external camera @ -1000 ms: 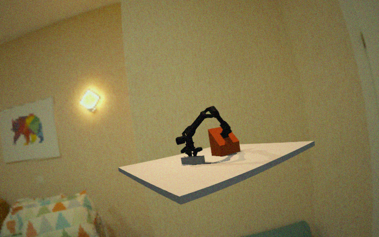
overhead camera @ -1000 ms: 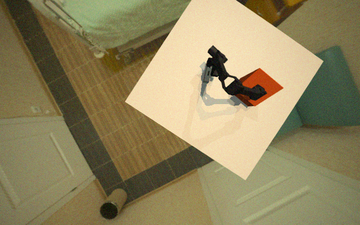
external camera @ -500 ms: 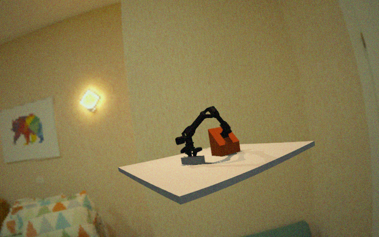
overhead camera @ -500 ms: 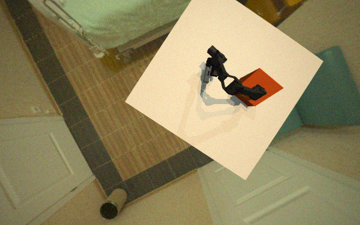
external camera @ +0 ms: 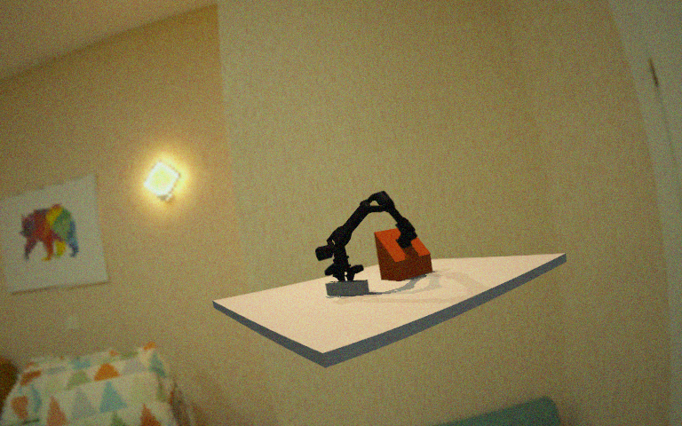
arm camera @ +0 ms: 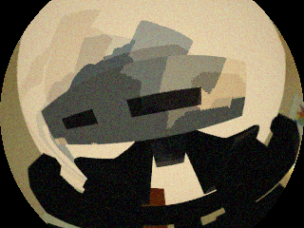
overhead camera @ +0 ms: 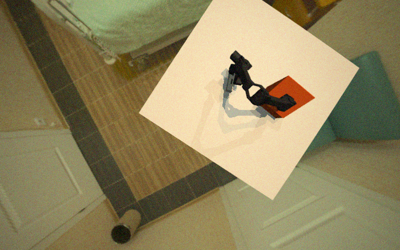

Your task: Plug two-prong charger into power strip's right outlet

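Now: gripper tip 10 mm short of the dark two-prong charger, 10 mm to the right of it and 10 mm below it.
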